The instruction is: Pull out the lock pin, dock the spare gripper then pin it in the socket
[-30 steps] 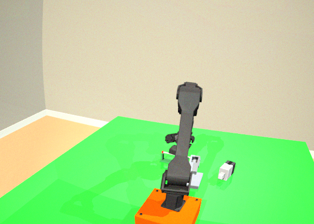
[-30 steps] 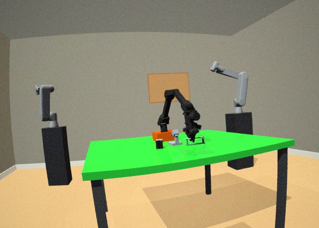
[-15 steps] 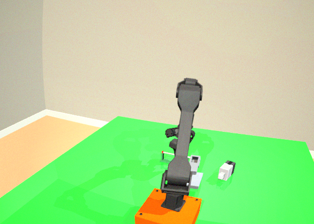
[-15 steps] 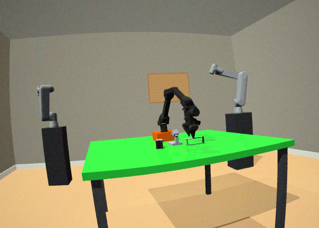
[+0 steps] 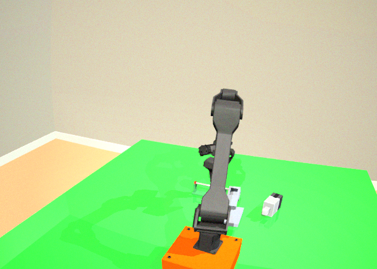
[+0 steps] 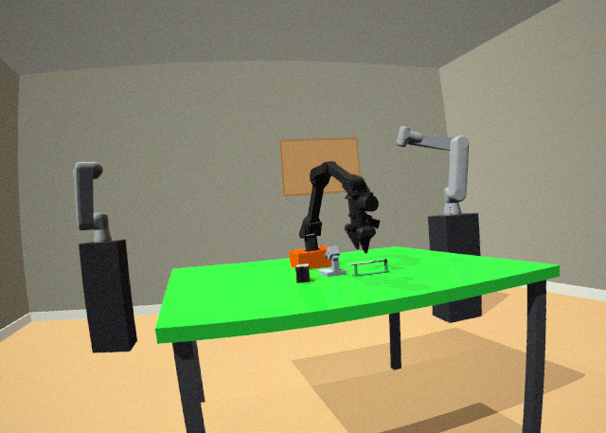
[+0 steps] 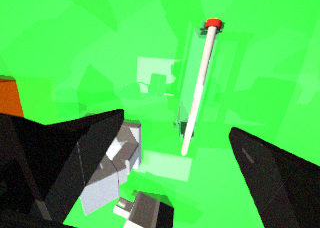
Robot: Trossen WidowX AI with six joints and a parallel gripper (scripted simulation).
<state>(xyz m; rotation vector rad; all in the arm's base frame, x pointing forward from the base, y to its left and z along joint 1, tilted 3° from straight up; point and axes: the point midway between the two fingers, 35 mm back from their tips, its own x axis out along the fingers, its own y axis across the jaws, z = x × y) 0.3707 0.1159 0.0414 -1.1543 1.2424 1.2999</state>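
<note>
My gripper tip is 23 cm to the left of the spare gripper, 6 cm above it and 2 cm past it. From my gripper tip the other things lie so: pin cradle: 6 cm below, 3 cm to the left, 2 cm ahead; then socket: 9 cm to the right, 9 cm behind, 3 cm below.
</note>
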